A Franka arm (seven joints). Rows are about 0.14 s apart.
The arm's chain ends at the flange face. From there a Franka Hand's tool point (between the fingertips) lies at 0.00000 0.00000 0.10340 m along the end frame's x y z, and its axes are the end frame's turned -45 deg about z.
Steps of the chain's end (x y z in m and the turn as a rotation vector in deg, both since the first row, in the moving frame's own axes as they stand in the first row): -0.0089, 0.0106, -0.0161, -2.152, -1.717, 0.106; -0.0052, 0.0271, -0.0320, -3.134, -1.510, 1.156; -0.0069, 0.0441, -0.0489, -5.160, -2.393, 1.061; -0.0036, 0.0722, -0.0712, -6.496, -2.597, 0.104; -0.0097, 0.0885, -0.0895, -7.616, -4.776, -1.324
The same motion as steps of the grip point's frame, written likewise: -0.0187, 0.0018, -0.0162, -0.308, -2.736, 0.106; -0.0288, 0.0175, -0.0322, -1.148, -3.284, 1.156; -0.0457, 0.0297, -0.0494, -1.957, -5.341, 1.061; -0.0652, 0.0535, -0.0720, -2.757, -6.430, 0.104; -0.0851, 0.0595, -0.0908, -2.008, -8.762, -1.324
